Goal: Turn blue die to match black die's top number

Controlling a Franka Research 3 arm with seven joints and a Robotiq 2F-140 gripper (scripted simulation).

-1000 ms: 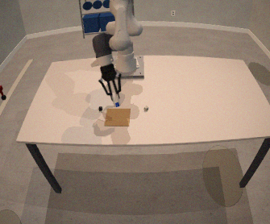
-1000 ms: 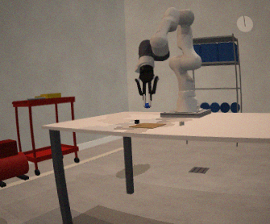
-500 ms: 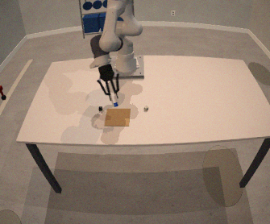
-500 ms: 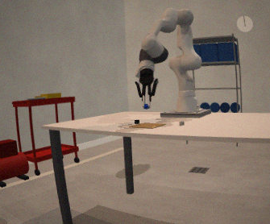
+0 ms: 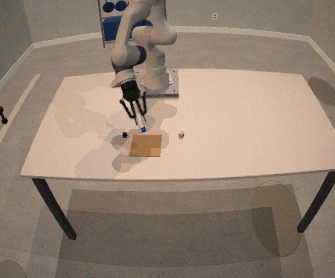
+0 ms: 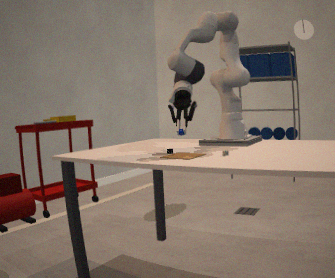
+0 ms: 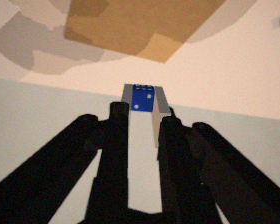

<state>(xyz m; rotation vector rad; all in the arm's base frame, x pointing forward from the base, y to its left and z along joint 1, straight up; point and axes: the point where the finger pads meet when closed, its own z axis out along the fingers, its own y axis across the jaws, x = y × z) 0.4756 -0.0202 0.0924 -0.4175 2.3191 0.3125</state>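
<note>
Right now the tan mat is 1 cm ahead of my hand, 1 cm to the left of it and 12 cm below it. The rest, counted from my hand: white die 6 cm behind, 17 cm to the left, 11 cm below; blue die 2 cm ahead, 1 cm to the left, 2 cm below; black die 5 cm behind, 10 cm to the right, 11 cm below.
</note>
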